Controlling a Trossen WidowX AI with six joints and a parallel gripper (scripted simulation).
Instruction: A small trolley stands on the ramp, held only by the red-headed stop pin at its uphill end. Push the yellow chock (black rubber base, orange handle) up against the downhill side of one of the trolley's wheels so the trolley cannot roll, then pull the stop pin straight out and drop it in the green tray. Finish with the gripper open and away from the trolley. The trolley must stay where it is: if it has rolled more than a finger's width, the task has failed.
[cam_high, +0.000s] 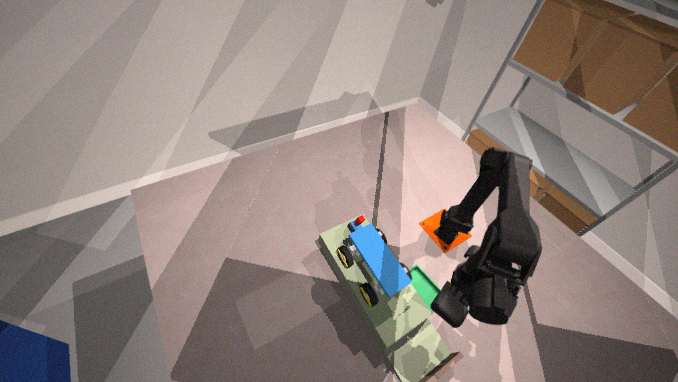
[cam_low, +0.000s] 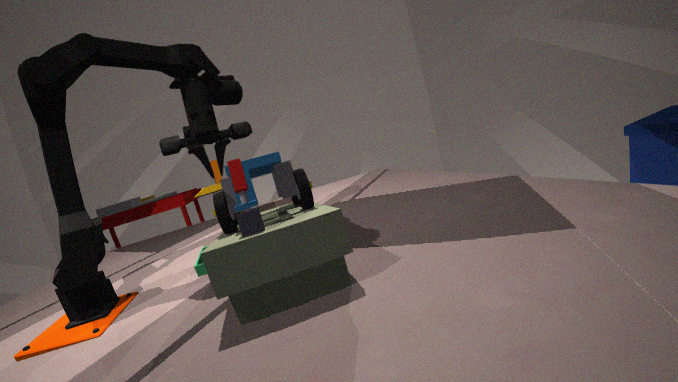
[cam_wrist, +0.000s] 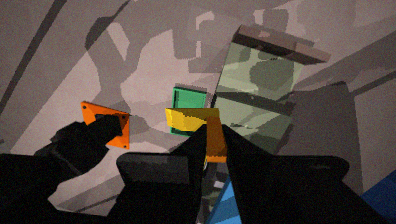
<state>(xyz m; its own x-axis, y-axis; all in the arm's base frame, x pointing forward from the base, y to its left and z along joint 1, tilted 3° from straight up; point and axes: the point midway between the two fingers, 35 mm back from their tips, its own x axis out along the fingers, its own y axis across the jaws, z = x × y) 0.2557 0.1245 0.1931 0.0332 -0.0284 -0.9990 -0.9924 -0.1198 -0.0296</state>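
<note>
My gripper tip is 2 cm past the yellow chock and 1 cm above it. From my gripper tip the other things lie so: blue trolley (18 cm to the right, 6 cm ahead, 4 cm below); pale green ramp (17 cm to the right, 11 cm below, 6 cm ahead); green tray (16 cm below, 6 cm to the right, 5 cm behind).
</note>
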